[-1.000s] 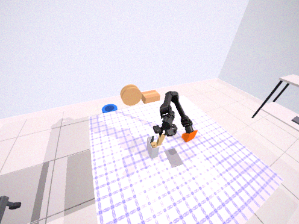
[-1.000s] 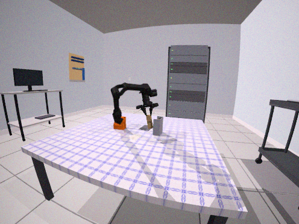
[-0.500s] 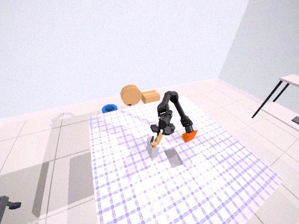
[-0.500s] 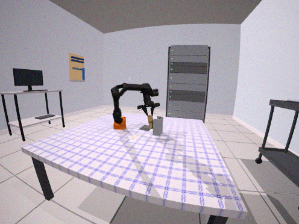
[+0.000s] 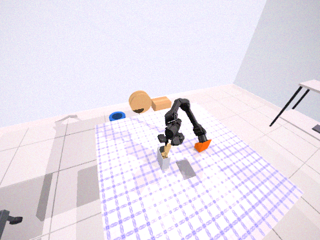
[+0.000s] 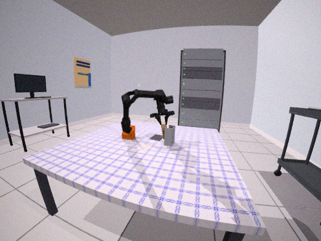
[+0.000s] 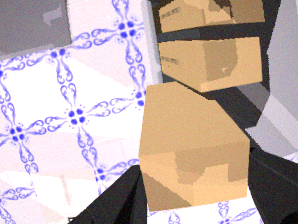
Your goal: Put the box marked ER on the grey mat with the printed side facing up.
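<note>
The tan box marked ER is 100 mm below my gripper tip, 40 mm ahead of it and 20 mm to the left of it. The rest, counted from my gripper tip: grey mat: 160 mm below, 130 mm to the left, 100 mm behind.
</note>
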